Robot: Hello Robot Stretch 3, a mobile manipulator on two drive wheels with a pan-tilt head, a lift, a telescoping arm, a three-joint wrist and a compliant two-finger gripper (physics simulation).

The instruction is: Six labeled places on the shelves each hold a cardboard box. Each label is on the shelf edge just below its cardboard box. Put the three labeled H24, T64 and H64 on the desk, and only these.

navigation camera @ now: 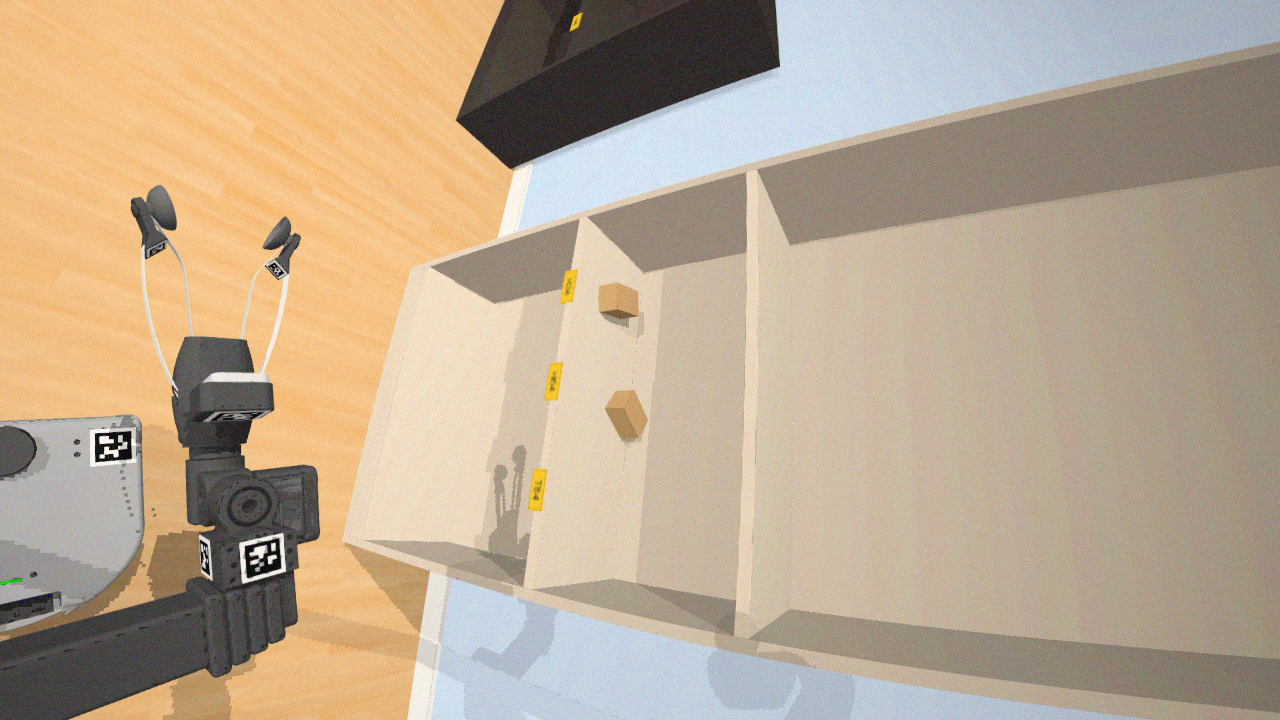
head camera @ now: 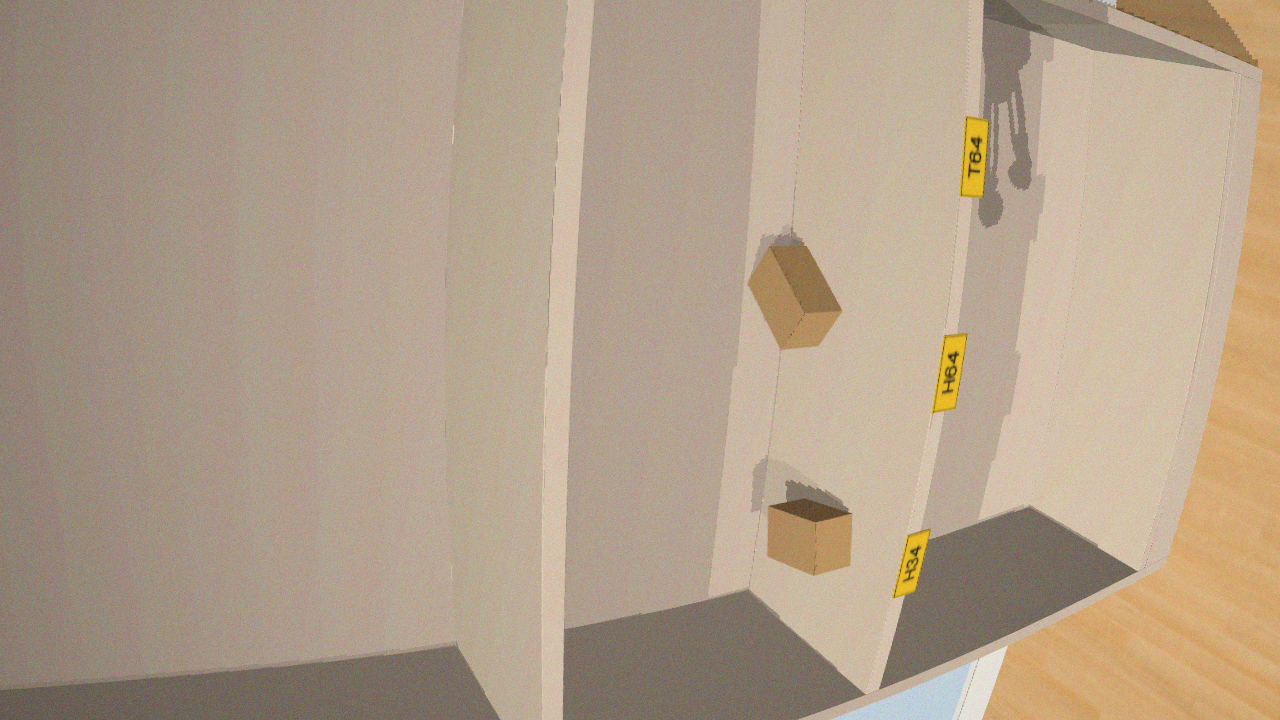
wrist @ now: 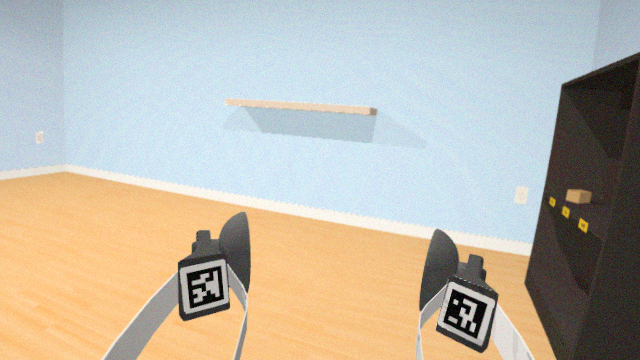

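Pixels of known places: gripper, fingertip midpoint: (navigation camera: 225, 202); robot's base at its link origin: (navigation camera: 4, 448).
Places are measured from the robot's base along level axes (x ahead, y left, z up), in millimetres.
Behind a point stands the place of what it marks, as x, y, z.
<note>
A cardboard box (head camera: 794, 295) @(0, -863, 726) (navigation camera: 626, 414) @(3, -860, 724) stands turned at an angle on the pale shelf above the label H64 (head camera: 949, 373) @(80, -700, 661) (navigation camera: 554, 381) @(80, -700, 663). Another box (head camera: 810, 537) @(249, -852, 726) (navigation camera: 618, 300) @(251, -848, 726) stands above the label H34 (head camera: 911, 563) @(277, -760, 661) (navigation camera: 568, 286) @(278, -760, 660). No box shows above the label T64 (head camera: 974, 156) @(-119, -640, 661) (navigation camera: 537, 489) @(-118, -641, 660). In the wrist view a box (wrist: 578, 196) stands in a dark shelf unit above yellow labels too small to read. My gripper (navigation camera: 220, 222) @(252, -149, 722) (wrist: 337, 248) @(252, -149, 722) is open and empty, out in front of the pale shelf unit. The label H24 cannot be made out. The desk does not show.
The pale shelf unit (head camera: 554, 358) @(33, -688, 1054) (navigation camera: 751, 402) @(27, -686, 1052) has dividing boards and side walls. The dark shelf unit (navigation camera: 626, 98) @(973, -1161, 594) (wrist: 617, 280) stands beside it, at the right in the wrist view. A narrow wall board (wrist: 300, 106) hangs on the far blue wall. My base (navigation camera: 71, 510) @(-98, -76, 160) is at the left.
</note>
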